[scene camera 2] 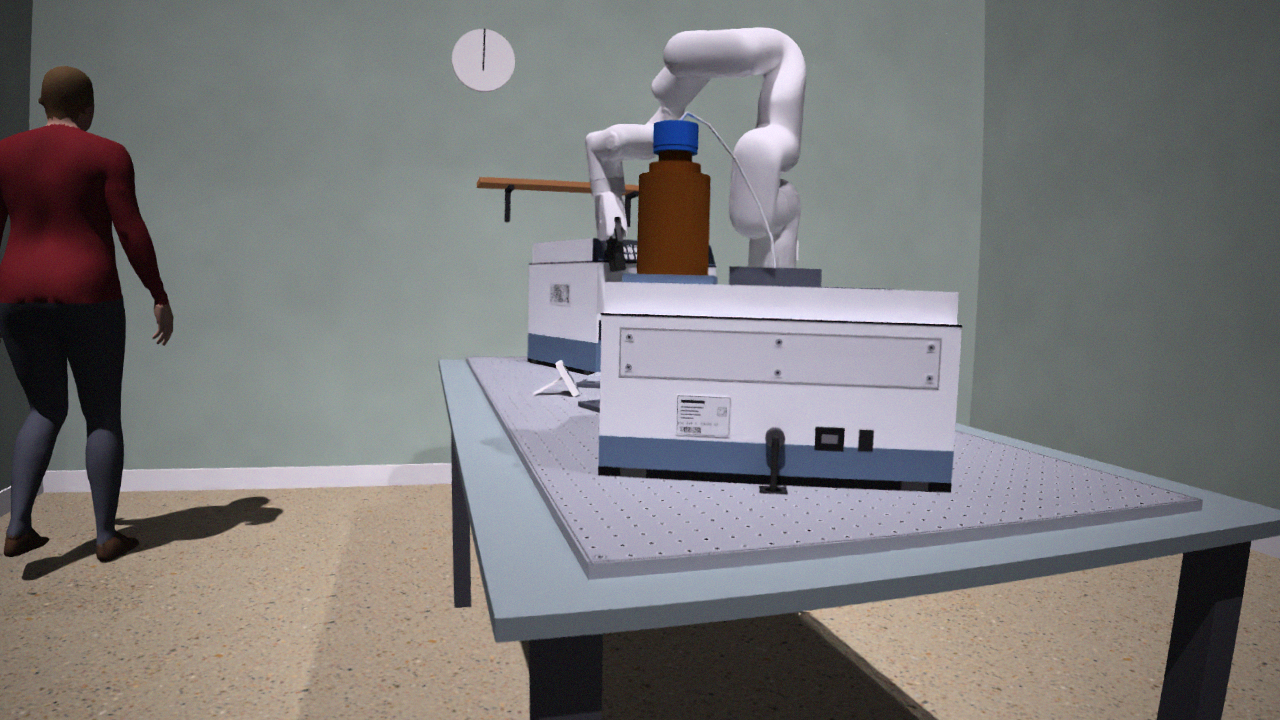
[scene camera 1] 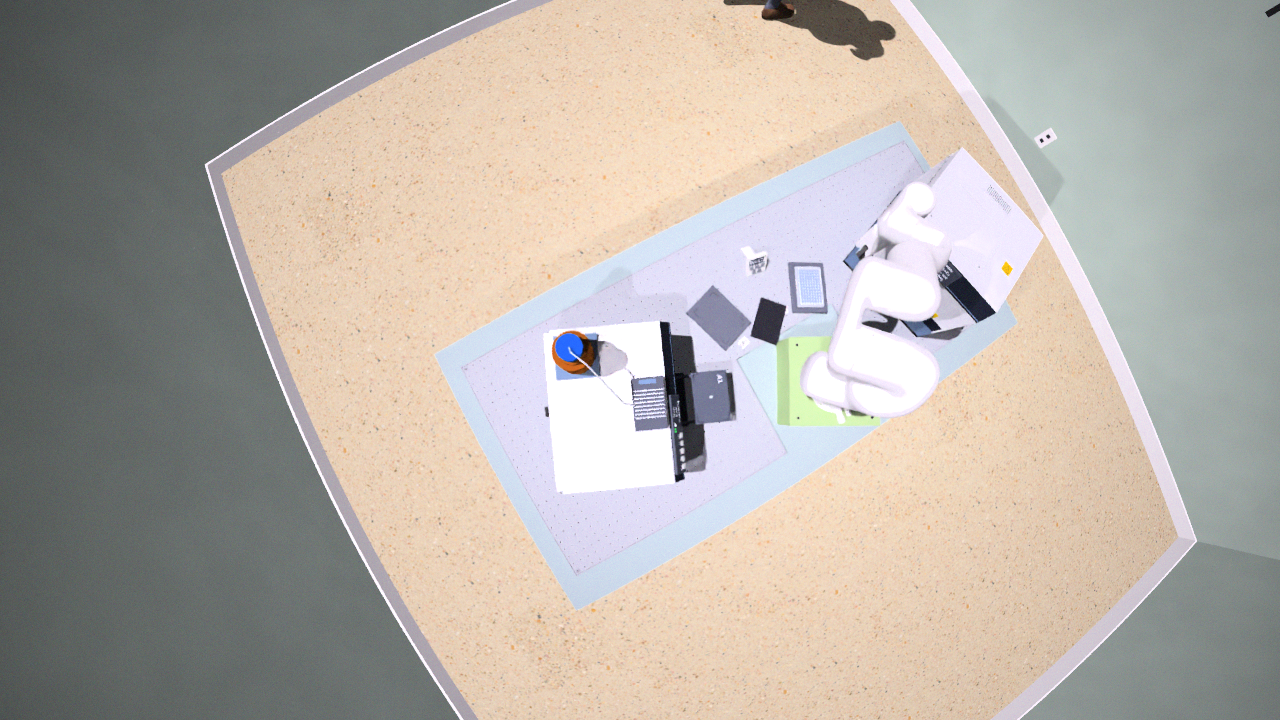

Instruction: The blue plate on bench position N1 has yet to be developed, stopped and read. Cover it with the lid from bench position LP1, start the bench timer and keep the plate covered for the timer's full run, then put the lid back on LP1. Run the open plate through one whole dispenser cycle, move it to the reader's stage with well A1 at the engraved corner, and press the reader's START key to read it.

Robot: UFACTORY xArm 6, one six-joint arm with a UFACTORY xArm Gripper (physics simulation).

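Places are measured from the arm's base along level axes (x ahead, y left, z up), in metres.
Where they show: gripper, between the fingertips: [scene camera 2: 618, 271] [scene camera 1: 861, 257].
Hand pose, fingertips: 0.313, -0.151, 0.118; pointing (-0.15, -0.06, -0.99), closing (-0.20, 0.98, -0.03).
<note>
Things, the pixels of their top centre, and the offset from my fingertips, as dx, dy, dz. "pt": a spot on its surface instead.
- far instrument, centre of its top: [scene camera 2: 620, 243] [scene camera 1: 980, 227] -0.025, -0.353, +0.080
- plate with a blue well area, centre of its top: [scene camera 1: 810, 286] -0.006, +0.052, -0.226
- black flat piece, centre of its top: [scene camera 1: 769, 320] -0.068, +0.216, -0.242
- grey flat pad, a spot on its surface: [scene camera 1: 717, 317] pt -0.011, +0.368, -0.240
- bench timer, centre of its top: [scene camera 2: 553, 360] [scene camera 1: 756, 251] +0.136, +0.203, -0.183
- dark stage, a spot on its surface: [scene camera 1: 711, 396] pt -0.221, +0.478, -0.167
My gripper [scene camera 1: 859, 254] [scene camera 2: 615, 261] is shut and empty, pointing down near the front of the far instrument [scene camera 1: 995, 234] [scene camera 2: 563, 300]. The arm hides part of that instrument and its keypad in the scene camera 1 view. The plate with a blue well area [scene camera 1: 808, 287] sits in a grey frame, apart from the gripper; whether a lid covers it cannot be told. A black flat piece [scene camera 1: 768, 320] and a grey flat pad [scene camera 1: 717, 317] lie beside it. The bench timer [scene camera 1: 756, 261] [scene camera 2: 565, 378] stands behind them. The other instrument [scene camera 1: 608, 447] [scene camera 2: 778, 402] has a dark stage [scene camera 1: 711, 396] marked A1.
An amber bottle with a blue cap [scene camera 1: 569, 347] [scene camera 2: 673, 214] stands on the near instrument, with a thin tube from its cap. The arm's base is over a green plate [scene camera 1: 792, 394]. A person in red [scene camera 2: 67, 214] stands on the floor beside the bench [scene camera 2: 716, 600]. A wall shelf [scene camera 2: 537, 185] is behind.
</note>
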